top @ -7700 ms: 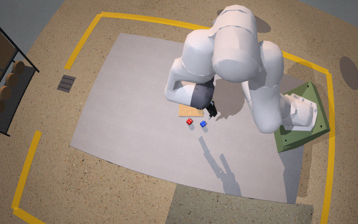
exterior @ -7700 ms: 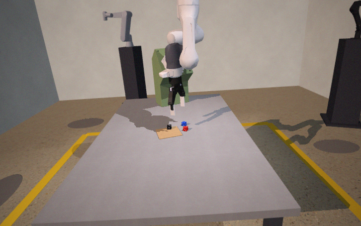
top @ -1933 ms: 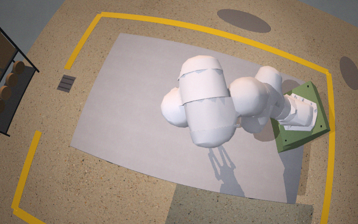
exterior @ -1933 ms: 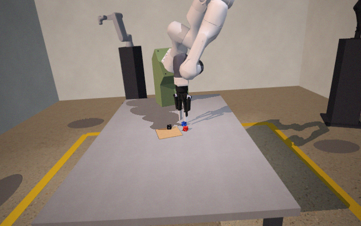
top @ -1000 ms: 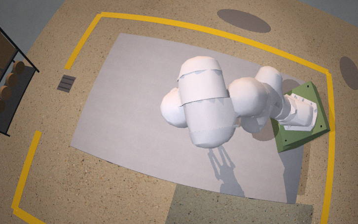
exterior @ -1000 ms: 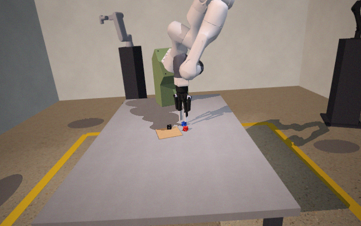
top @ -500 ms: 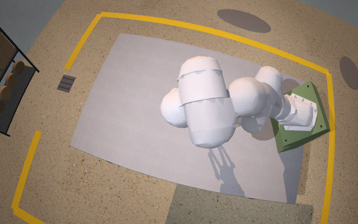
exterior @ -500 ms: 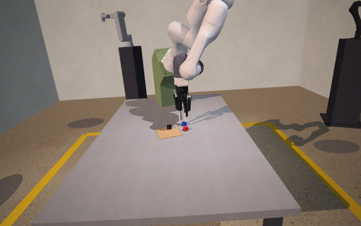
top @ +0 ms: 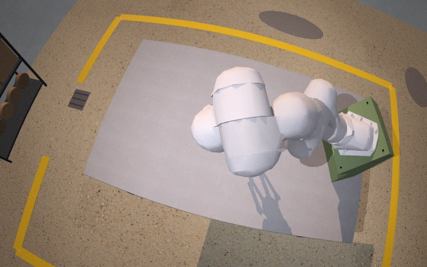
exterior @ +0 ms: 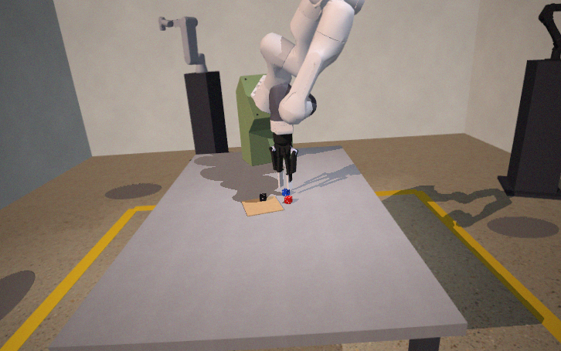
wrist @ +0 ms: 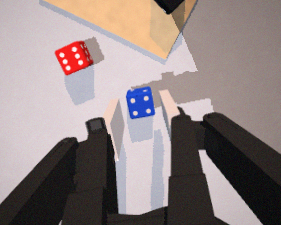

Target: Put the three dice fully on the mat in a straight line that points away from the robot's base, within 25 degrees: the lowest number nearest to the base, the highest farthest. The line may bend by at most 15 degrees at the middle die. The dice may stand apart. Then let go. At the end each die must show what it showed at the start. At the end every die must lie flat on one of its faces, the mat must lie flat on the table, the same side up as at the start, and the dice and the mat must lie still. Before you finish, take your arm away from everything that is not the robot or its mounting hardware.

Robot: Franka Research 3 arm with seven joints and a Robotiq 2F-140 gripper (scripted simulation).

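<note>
Right now the blue die is 50 mm below my hand. From my hand the other things lie so: red die: 70 mm ahead, 50 mm below, 40 mm to the left; tan mat: 120 mm ahead, 60 mm below, 50 mm to the right; black die: 80 mm ahead, 70 mm to the right, 50 mm below.
</note>
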